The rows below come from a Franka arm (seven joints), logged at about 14 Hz.
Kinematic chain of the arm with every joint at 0, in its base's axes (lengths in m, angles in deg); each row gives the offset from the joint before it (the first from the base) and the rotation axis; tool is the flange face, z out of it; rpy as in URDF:
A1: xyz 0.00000 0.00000 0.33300 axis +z
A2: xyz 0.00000 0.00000 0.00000 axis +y
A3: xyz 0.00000 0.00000 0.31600 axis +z
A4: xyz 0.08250 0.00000 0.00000 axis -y
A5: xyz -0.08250 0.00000 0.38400 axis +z
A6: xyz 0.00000 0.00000 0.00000 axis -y
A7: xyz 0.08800 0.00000 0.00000 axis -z
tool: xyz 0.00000 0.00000 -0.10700 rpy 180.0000 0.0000 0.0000
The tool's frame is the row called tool.
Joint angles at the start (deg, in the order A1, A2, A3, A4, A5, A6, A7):
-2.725 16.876 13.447 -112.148 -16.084 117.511 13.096
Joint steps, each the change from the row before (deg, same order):
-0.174 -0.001 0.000 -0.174 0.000 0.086 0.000
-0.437 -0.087 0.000 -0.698 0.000 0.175 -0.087
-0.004 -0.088 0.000 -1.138 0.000 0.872 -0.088
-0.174 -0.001 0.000 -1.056 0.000 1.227 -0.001
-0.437 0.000 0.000 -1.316 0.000 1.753 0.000
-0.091 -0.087 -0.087 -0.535 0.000 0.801 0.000
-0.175 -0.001 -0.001 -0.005 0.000 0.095 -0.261
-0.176 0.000 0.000 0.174 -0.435 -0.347 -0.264
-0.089 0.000 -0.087 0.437 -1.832 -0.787 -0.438
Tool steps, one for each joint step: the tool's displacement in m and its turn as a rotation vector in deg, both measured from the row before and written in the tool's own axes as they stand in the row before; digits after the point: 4 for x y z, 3 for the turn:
-0.0004 0.0014 0.0016 0.031 -0.117 0.126
-0.0023 0.0033 0.0052 0.035 -0.503 0.183
-0.0031 -0.0020 0.0067 0.084 -0.165 -0.343
-0.0020 -0.0005 0.0067 0.216 0.143 -0.088
-0.0022 0.0015 0.0083 0.363 0.355 0.110
-0.0009 0.0007 0.0024 0.130 0.310 0.064
0.0002 0.0017 0.0002 0.048 0.058 -0.091
0.0003 0.0025 -0.0005 -0.396 -0.122 -0.285
0.0009 0.0042 -0.0018 -1.664 -0.058 -1.122

